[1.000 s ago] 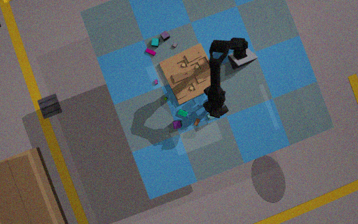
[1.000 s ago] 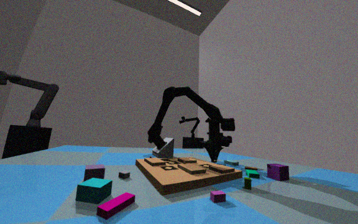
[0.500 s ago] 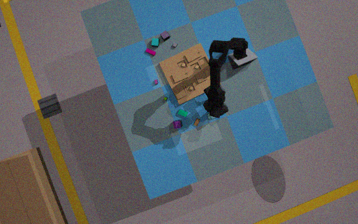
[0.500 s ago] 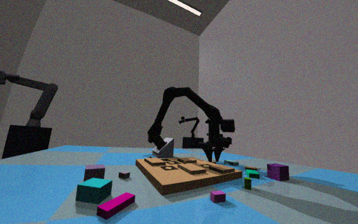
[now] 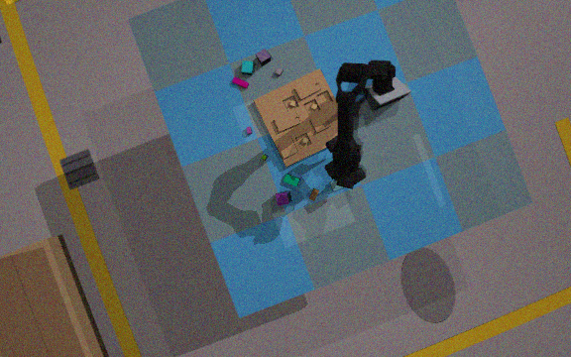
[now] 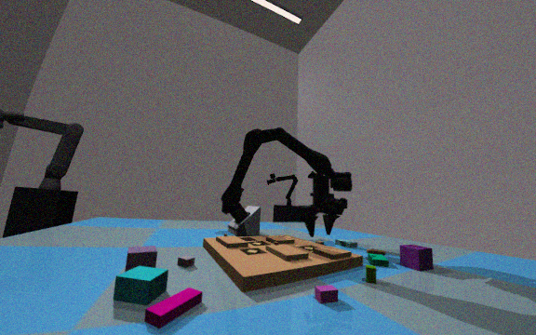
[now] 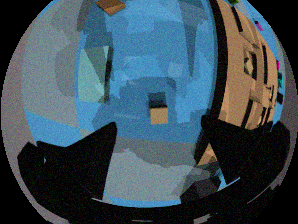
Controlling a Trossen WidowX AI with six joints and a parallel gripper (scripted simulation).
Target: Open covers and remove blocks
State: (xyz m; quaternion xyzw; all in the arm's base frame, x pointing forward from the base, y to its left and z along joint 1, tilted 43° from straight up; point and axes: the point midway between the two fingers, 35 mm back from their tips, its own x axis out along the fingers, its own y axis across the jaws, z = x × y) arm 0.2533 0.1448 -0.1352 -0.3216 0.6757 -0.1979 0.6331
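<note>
Now: the pale teal block 4 cm ahead of my gripper tip, 8 cm to the left of it and 2 cm below it. From my gripper tip the other things lie so: green block: 21 cm ahead, 1 cm to the right, 2 cm below; wooden bar: 15 cm ahead, 8 cm to the left, 3 cm below; purple cube: 27 cm ahead, 5 cm to the left, 1 cm below.
</note>
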